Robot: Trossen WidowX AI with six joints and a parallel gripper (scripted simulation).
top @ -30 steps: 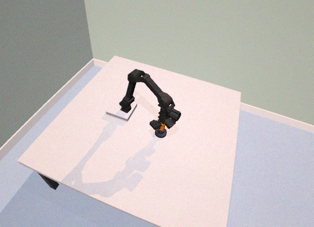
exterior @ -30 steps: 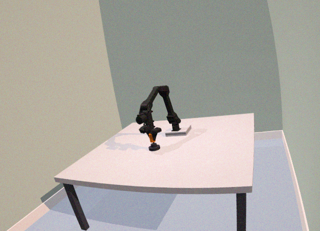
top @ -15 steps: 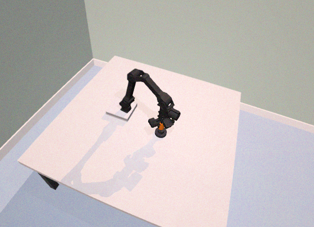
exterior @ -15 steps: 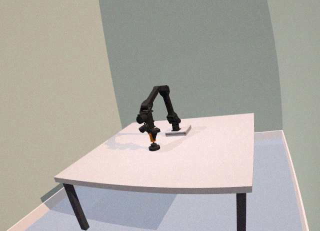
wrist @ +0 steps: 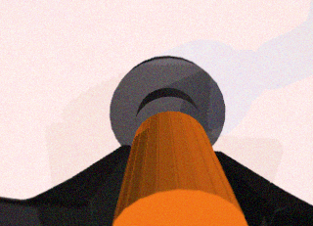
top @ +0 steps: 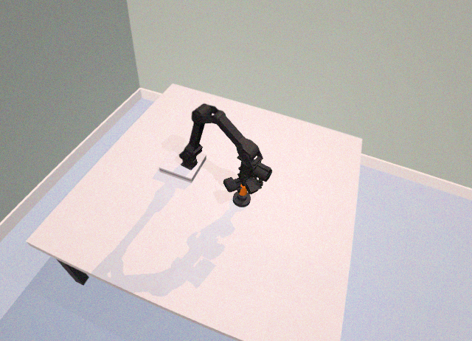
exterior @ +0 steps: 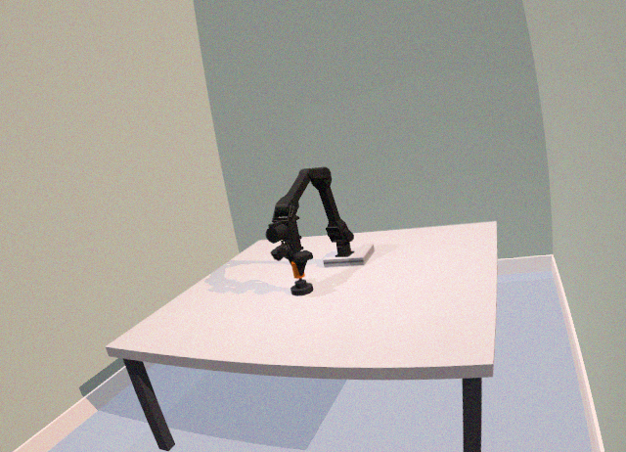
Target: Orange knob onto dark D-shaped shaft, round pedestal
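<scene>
The orange knob is 20 mm above my gripper tip. Also, from my gripper tip: round pedestal (40 mm below).
</scene>
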